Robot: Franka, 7 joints.
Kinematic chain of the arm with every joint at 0, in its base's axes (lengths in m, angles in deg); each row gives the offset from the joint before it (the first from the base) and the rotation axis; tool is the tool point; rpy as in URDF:
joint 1: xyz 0 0 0.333 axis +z
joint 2: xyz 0 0 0 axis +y
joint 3: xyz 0 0 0.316 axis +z
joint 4: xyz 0.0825 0 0 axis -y
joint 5: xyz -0.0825 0 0.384 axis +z
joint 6: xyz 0 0 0 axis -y
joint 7: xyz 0.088 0 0 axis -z
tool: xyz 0 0 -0.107 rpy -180 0 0
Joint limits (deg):
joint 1: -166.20..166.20
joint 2: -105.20..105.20
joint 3: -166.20..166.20
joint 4: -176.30..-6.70
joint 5: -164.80..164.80
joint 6: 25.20..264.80
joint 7: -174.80..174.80
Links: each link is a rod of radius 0.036 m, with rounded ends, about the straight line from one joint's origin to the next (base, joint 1, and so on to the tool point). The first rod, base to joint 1, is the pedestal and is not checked.
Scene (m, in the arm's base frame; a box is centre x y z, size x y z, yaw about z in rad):
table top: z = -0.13
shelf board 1: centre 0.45 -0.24 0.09 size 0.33 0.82 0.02 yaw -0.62
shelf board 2: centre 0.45 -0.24 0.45 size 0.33 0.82 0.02 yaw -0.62
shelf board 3: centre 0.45 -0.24 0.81 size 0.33 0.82 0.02 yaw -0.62
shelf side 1: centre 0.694 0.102 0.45 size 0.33 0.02 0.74 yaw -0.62
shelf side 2: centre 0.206 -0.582 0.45 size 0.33 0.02 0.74 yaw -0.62
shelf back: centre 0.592 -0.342 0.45 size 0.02 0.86 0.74 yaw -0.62
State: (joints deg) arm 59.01 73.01 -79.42 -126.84 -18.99 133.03 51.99
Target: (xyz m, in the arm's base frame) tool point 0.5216 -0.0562 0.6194
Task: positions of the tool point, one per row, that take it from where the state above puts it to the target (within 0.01 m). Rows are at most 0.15 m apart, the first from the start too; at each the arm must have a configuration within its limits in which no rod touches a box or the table.
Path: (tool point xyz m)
1: 0.4410 -0.1336 0.2502
2: 0.3716 -0.0748 0.2454
3: 0.2940 -0.0310 0.2484
4: 0.2148 -0.0033 0.2603
5: 0.2781 -0.0129 0.3190
6: 0.3227 -0.0077 0.4081
7: 0.3370 0.0244 0.5151
8: 0.3147 0.0915 0.6194
9: 0.4324 0.0311 0.6190
10: 0.5216 -0.0563 0.6194

